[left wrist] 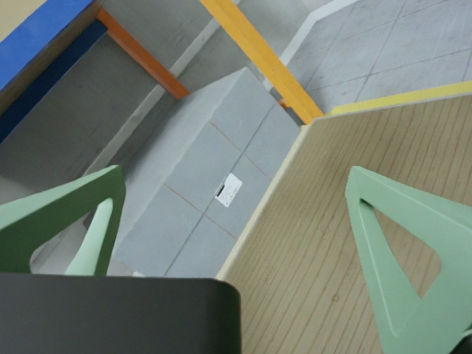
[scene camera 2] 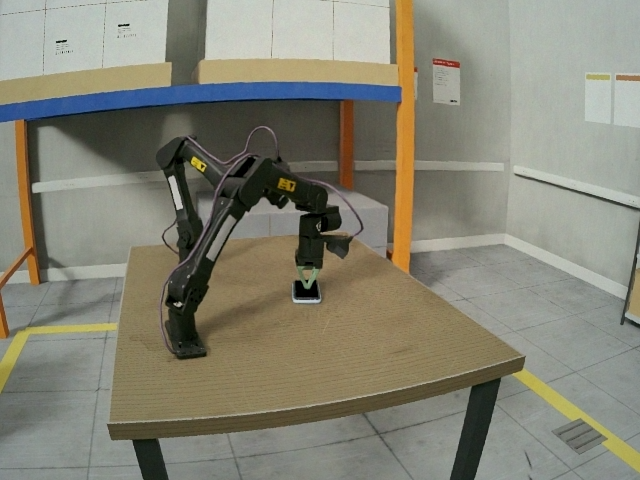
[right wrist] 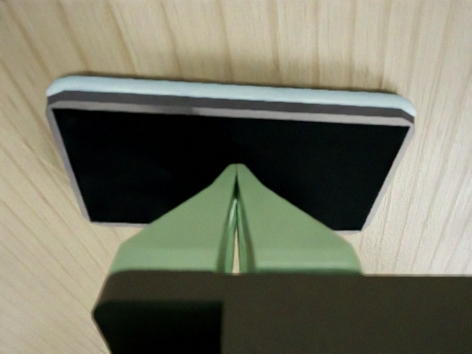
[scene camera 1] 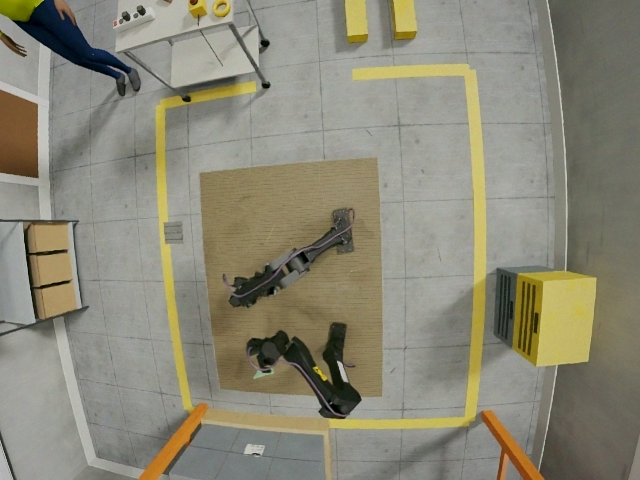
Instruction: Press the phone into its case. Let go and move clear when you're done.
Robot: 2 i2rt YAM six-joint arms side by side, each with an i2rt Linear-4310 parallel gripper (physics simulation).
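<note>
The phone (scene camera 2: 299,295) (right wrist: 150,155) lies black screen up on its light-blue case (scene camera 2: 306,301) (right wrist: 225,91) on the table. In the right wrist view a grey band of the phone's side shows above the case rim along the upper long edge; the lower edge's seating is hidden. My right gripper (scene camera 2: 308,286) (right wrist: 236,176) is shut and empty, tips pointing down at the middle of the screen; whether they touch it I cannot tell. My left gripper (scene camera 1: 263,373) (left wrist: 235,178) is open and empty, away from the phone. Phone and case are hidden under the right arm in scene camera 1.
The wooden table (scene camera 1: 289,191) (scene camera 2: 361,351) carries both arms. Its edge (left wrist: 260,207) runs through the left wrist view, with grey boxes (left wrist: 200,195) beyond it. An orange rack post (scene camera 2: 404,155) stands behind the table. A white cart (scene camera 1: 178,31) stands apart on the floor.
</note>
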